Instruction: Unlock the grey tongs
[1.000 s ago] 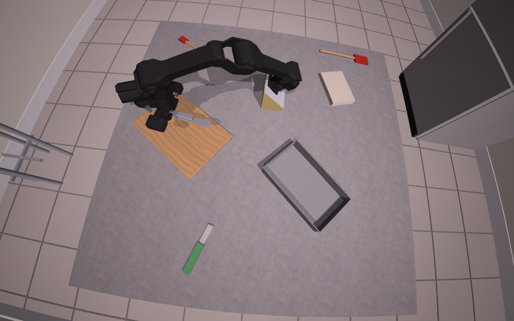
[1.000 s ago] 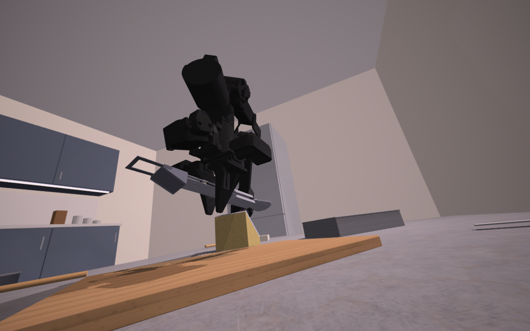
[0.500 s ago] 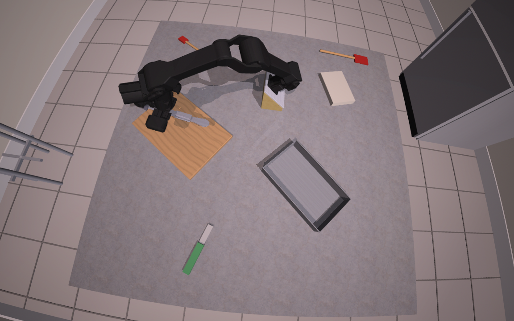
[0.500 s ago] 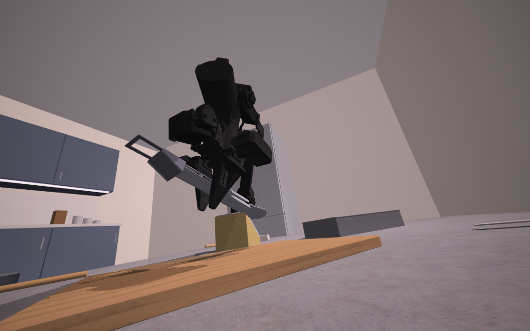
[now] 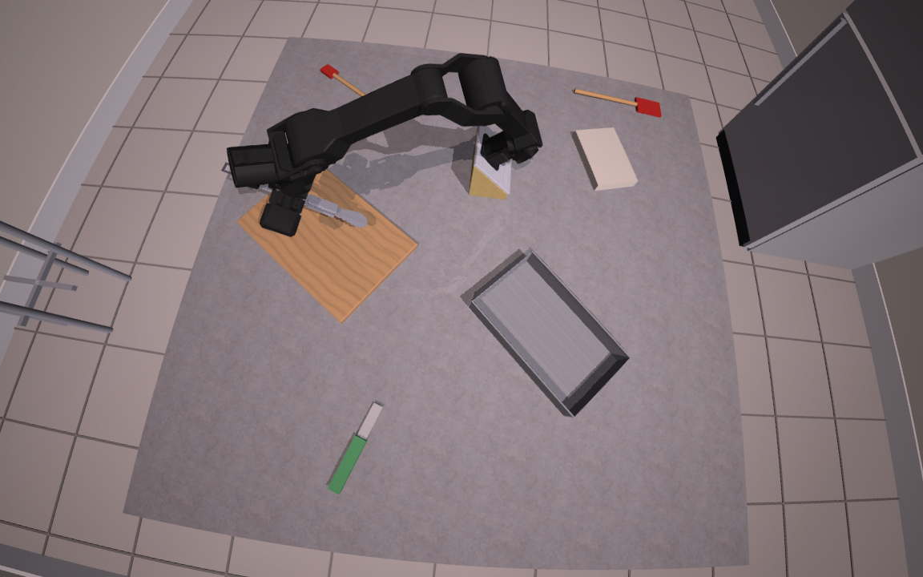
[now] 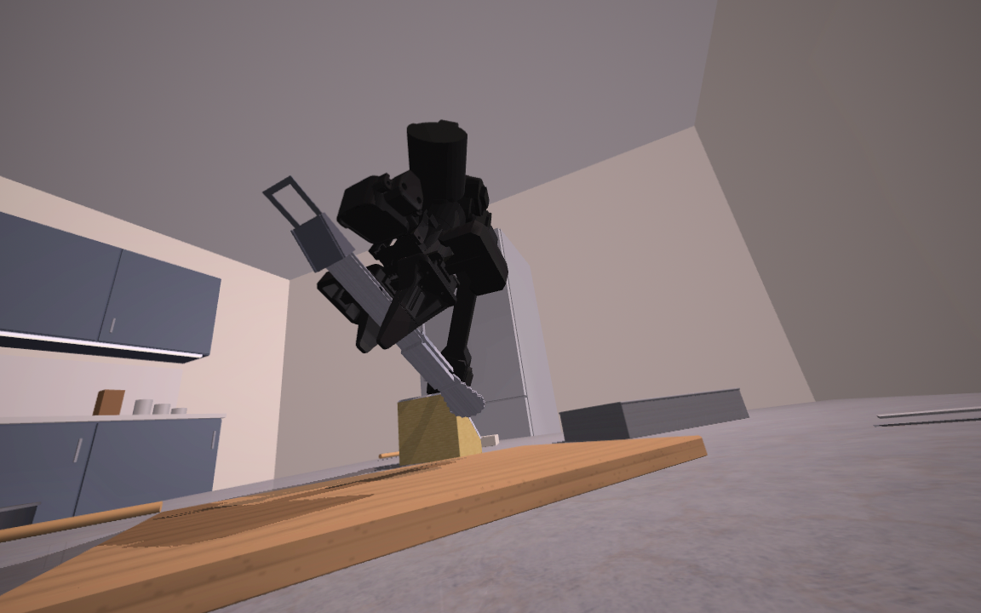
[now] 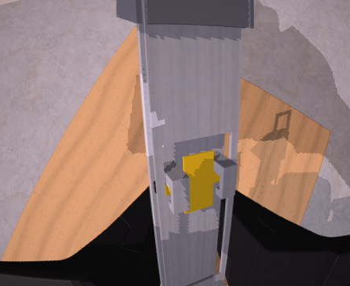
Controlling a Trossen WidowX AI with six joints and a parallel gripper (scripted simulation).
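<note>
Now: gripper tip 4 cm below the yellow lock piece. From my gripper tip the other things lie so: cream block 35 cm behind, 70 cm to the left, 10 cm below; then roasting tin 15 cm ahead, 58 cm to the left, 8 cm below; then wooden board 2 cm ahead, 5 cm to the left, 10 cm below.
</note>
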